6 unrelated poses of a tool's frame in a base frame.
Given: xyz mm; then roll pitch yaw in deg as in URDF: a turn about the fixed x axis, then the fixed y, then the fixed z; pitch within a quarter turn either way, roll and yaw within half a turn.
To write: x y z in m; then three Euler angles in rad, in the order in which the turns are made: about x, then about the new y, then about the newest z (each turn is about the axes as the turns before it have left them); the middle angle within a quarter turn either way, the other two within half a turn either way. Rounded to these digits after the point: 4 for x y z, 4 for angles.
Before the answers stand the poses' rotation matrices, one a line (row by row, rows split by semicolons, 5 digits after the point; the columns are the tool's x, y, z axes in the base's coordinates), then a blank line. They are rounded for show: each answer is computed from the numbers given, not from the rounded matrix.
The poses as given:
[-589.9 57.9 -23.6 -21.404 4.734 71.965]
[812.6 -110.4 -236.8 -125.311 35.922 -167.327]
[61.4 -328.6 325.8 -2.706 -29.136 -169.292]
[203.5 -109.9 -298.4 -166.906 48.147 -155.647]
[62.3 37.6 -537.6 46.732 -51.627 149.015]
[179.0 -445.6 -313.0 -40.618 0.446 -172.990]
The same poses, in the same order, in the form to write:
0.30854 -0.89461 -0.32322; 0.94762 0.25961 0.18605; -0.08253 -0.36370 0.92785
-0.79009 0.34028 0.50988; -0.17766 0.66896 -0.72175; -0.58668 -0.66083 -0.46809
-0.85826 0.16301 0.48664; -0.16229 -0.98576 0.04398; 0.48688 -0.04124 0.87249
-0.60785 -0.24790 0.75436; -0.27513 0.95692 0.09277; -0.74486 -0.15116 -0.64987
-0.53219 0.13654 0.83554; 0.31959 -0.88149 0.34761; 0.78399 0.45202 0.42549
-0.99249 0.09767 0.07359; -0.12204 -0.75277 -0.64687; -0.00778 -0.65099 0.75904

[-0.5899 0.0579 -0.0236 -0.1979 -0.3291 1.2387]
[0.8126 -0.1104 -0.2368 2.1461 0.5350 -2.7349]
[0.0614 -0.3286 0.3258 -0.0504 0.5082 -2.9539]
[0.2035 -0.1099 -0.2984 -2.9998 0.8547 2.7544]
[0.0623 0.0376 -0.5376 -0.6850 0.9891 -2.8904]
[0.1790 -0.4456 -0.3130 0.7058 0.0737 -3.0435]

